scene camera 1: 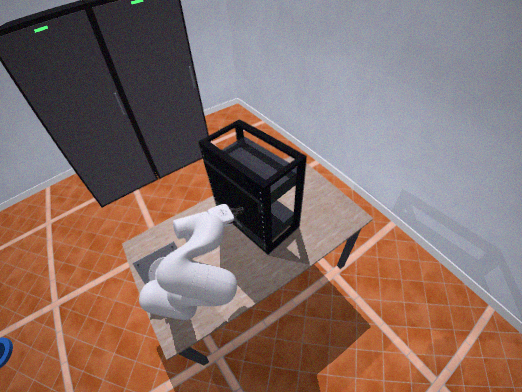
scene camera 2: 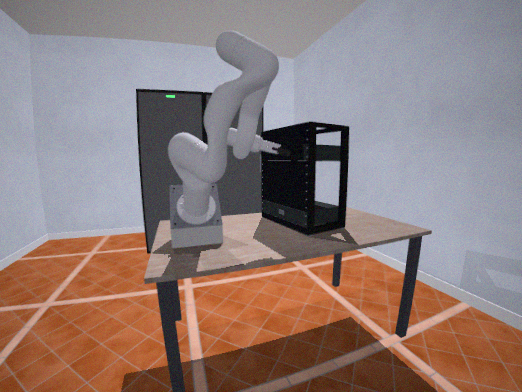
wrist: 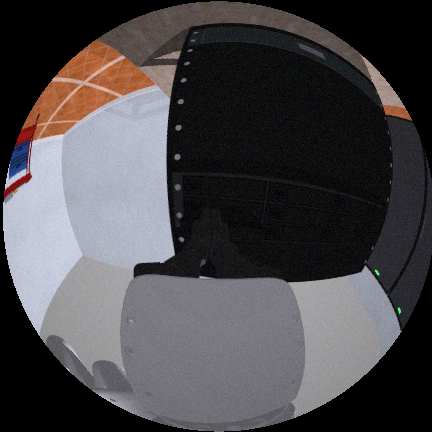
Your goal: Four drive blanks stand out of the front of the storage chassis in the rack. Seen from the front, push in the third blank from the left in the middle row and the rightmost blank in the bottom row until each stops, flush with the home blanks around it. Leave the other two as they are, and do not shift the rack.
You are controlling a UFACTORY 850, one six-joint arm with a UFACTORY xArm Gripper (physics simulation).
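Observation:
The black rack (scene camera 1: pixel 266 220) (scene camera 2: pixel 310 190) (wrist: pixel 173 142) stands upright on the table. The wrist view shows it upside down. The dark storage chassis (wrist: pixel 320 212) has faint lines between rows and columns of blanks. The rightmost bottom-row blank (wrist: pixel 232 188) shows at the chassis edge nearest the dotted post. It is too dark to tell how far any blank stands out. The third middle-row blank cannot be made out. My gripper (scene camera 1: pixel 242 209) (scene camera 2: pixel 287 151) (wrist: pixel 208 218) is shut and empty, fingertips at the chassis front over the rightmost column; contact cannot be told.
A grey unit (scene camera 2: pixel 281 212) (wrist: pixel 280 44) with a light label sits low in the rack. The table (scene camera 1: pixel 340 215) (scene camera 2: pixel 390 230) carries the rack and my arm's base (scene camera 2: pixel 196 237). Tall dark cabinets (scene camera 1: pixel 60 100) (scene camera 2: pixel 170 150) (wrist: pixel 407 165) stand behind. A red-and-blue object (wrist: pixel 20 156) stands far off.

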